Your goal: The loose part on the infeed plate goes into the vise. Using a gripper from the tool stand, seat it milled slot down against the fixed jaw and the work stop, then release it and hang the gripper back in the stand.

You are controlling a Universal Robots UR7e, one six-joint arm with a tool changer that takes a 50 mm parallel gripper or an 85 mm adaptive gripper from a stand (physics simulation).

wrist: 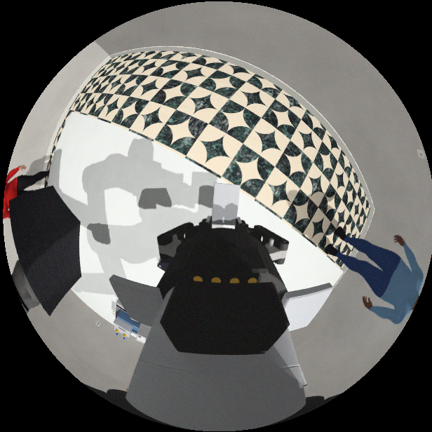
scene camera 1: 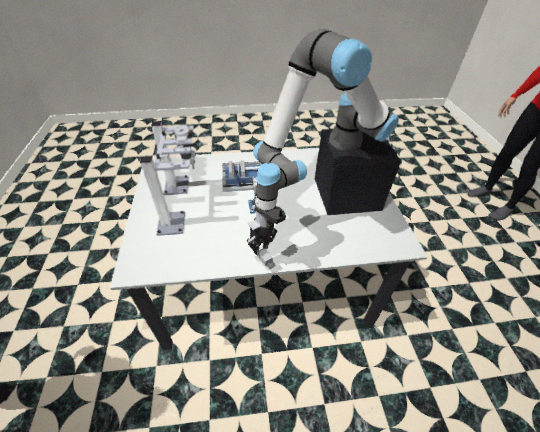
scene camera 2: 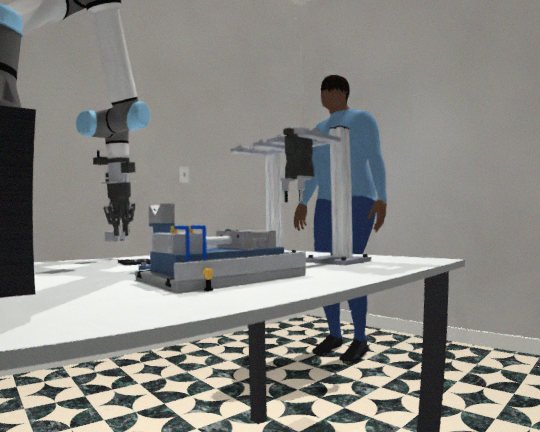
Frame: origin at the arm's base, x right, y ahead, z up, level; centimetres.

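Seen in the pictures: hand, tool point: (scene camera 2: 118,177); arm's base, link origin: (scene camera 1: 345,141).
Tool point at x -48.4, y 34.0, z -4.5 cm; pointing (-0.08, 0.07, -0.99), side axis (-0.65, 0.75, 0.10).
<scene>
Pixels of each thing's top centre, then the offset from my tool point to it. "pt": a spot on its surface instead. Level surfaces: height alone.
- part, top centre: (scene camera 2: 115,231) (scene camera 1: 264,254) dx -3.8, dy -0.7, dz -17.4 cm
- vise, top centre: (scene camera 2: 220,230) (scene camera 1: 249,164) dx +54.2, dy +12.3, dz -16.3 cm
- table, surface height: dz -26.3 cm
- small blue item, surface spot: (scene camera 1: 251,206) pt dx +31.5, dy +8.9, dz -25.2 cm
My gripper (scene camera 1: 258,247) (scene camera 2: 121,236) (wrist: 226,222), the adaptive one with black linkage fingers, is shut on the loose part. The part (scene camera 1: 267,259) (scene camera 2: 111,236) (wrist: 226,202), a light grey block, is held above the table near its front edge. Its milled slot cannot be made out. The vise (scene camera 1: 243,175) (scene camera 2: 235,269) (wrist: 129,326), grey and blue, stands farther back on the table; the arm hides part of it in scene camera 1. The tool stand (scene camera 1: 157,195) (scene camera 2: 341,200) is at the table's left in scene camera 1. The infeed plate cannot be made out.
A dark parallel gripper (scene camera 2: 298,156) hangs in the stand. The black robot pedestal (scene camera 1: 352,175) (scene camera 2: 16,200) (wrist: 47,245) stands on the table (scene camera 1: 200,260). A small blue item (scene camera 1: 251,206) shows behind the wrist. A person in blue (scene camera 2: 345,150) (wrist: 395,270) stands beyond the stand.
</scene>
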